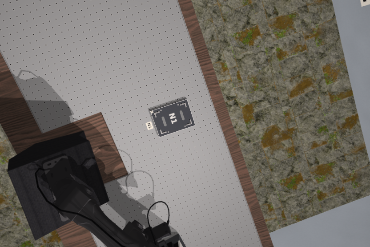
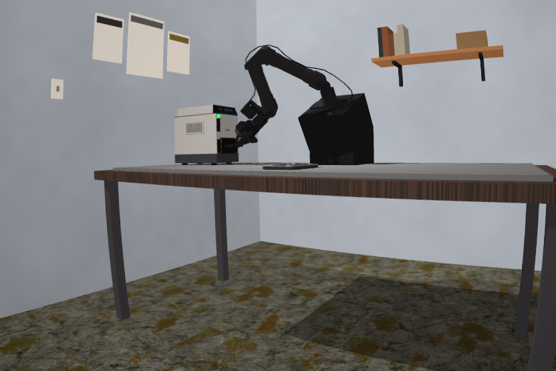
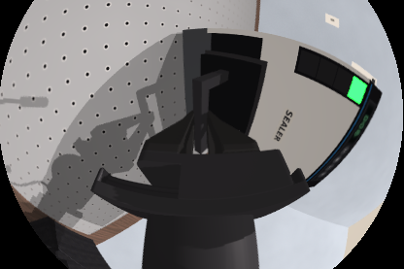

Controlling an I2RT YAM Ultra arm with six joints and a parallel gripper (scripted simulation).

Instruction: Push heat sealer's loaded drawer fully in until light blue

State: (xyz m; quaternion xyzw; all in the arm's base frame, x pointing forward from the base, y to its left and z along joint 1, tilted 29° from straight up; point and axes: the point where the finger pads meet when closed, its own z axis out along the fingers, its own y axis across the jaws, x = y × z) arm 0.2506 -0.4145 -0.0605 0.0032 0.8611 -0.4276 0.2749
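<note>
My hand is 2 cm short of the sealer drawer, 10 cm to the left of it and 1 cm above it. Round my hand: label tag 9 cm ahead, 49 cm to the left, 9 cm below.
</note>
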